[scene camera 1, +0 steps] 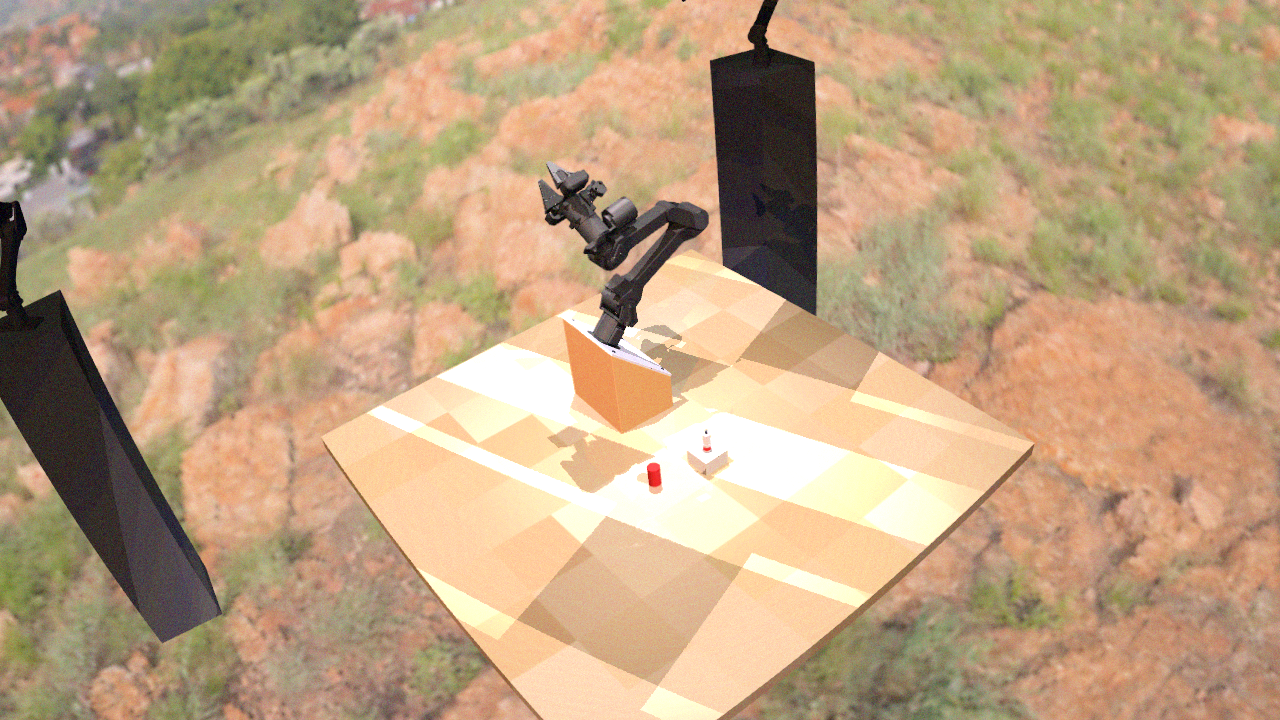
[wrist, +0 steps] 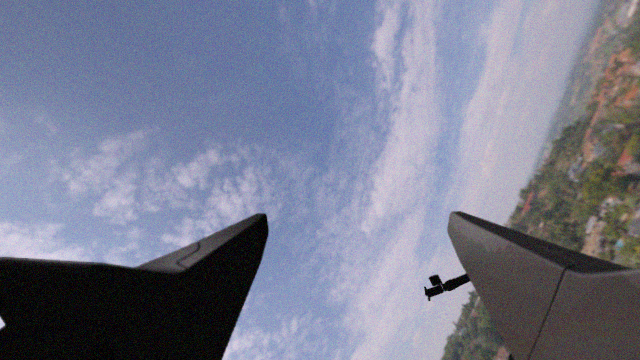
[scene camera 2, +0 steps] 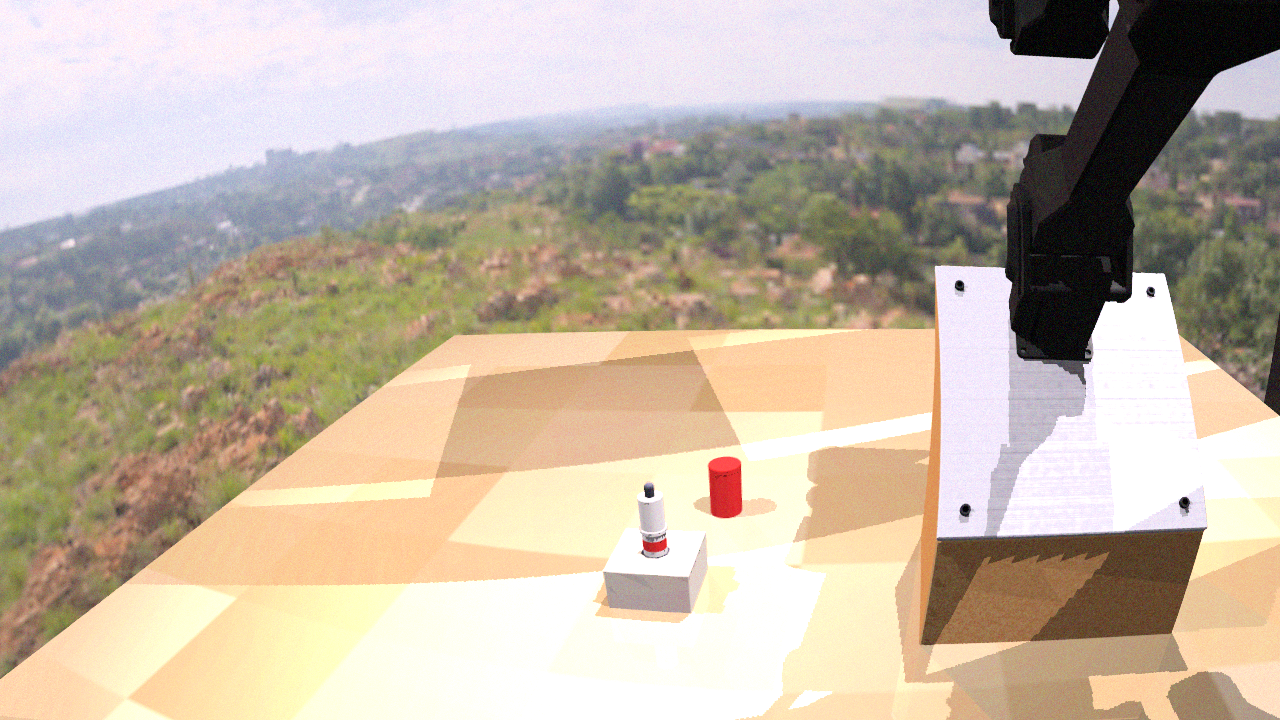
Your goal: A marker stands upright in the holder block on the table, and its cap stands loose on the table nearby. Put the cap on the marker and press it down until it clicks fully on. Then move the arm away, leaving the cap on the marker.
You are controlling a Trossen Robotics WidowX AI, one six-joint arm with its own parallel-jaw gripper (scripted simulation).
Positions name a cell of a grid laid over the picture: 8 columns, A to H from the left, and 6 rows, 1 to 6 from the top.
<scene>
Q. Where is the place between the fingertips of my gripper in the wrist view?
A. E4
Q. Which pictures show my gripper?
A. Scene camera 1 and the wrist view only.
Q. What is my gripper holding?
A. Nothing.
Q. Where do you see a red marker cap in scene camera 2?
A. E5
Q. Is my gripper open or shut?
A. Open.
</scene>
